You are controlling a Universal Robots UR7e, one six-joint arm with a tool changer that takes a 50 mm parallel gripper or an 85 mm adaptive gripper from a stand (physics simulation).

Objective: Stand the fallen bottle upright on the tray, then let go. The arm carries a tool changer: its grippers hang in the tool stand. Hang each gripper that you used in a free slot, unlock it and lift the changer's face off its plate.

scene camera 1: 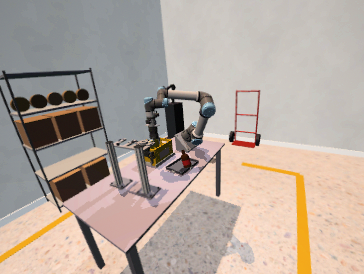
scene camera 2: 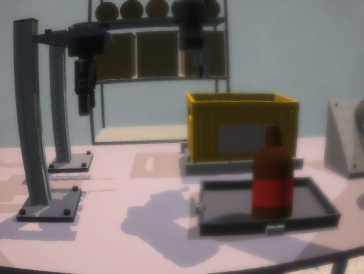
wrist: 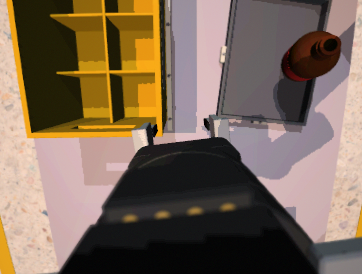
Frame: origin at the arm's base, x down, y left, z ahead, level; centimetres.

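Seen in the pictures: arm's base, link origin: (scene camera 1: 186,136).
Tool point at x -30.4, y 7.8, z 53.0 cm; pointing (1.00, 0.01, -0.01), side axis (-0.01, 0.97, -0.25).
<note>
Offsets run from my tool point to a thing's top centre. Level surfaces: height alone.
The brown bottle with a red label {dx +25.8, dy +20.9, dz -14.9 cm} (scene camera 1: 186,161) (scene camera 2: 272,192) (wrist: 309,57) stands upright on the dark tray {dx +40.0, dy +17.1, dz -14.8 cm} (scene camera 2: 220,228) (wrist: 252,65), near one of its long edges. My gripper (scene camera 2: 201,70) (wrist: 181,126) is open and empty, with its two pale fingers apart. It points down, high above the table, apart from the bottle; in the wrist view its tips show between the crate and the tray. The tool stand (scene camera 1: 143,172) (scene camera 2: 30,125) is to the left in scene camera 2. A second, black gripper (scene camera 2: 85,82) hangs in it. The other slots cannot be made out clearly.
The yellow crate {dx +25.1, dy -13.5, dz -12.1 cm} (scene camera 1: 160,152) (scene camera 2: 240,130) (wrist: 158,90) with compartments is behind the tray in scene camera 2. A grey angled block (scene camera 2: 345,142) is to the right. A shelf rack (scene camera 1: 98,112) stands behind the table {dx +42.6 cm} (scene camera 1: 107,215), and a red hand truck (scene camera 1: 247,114) farther off.
</note>
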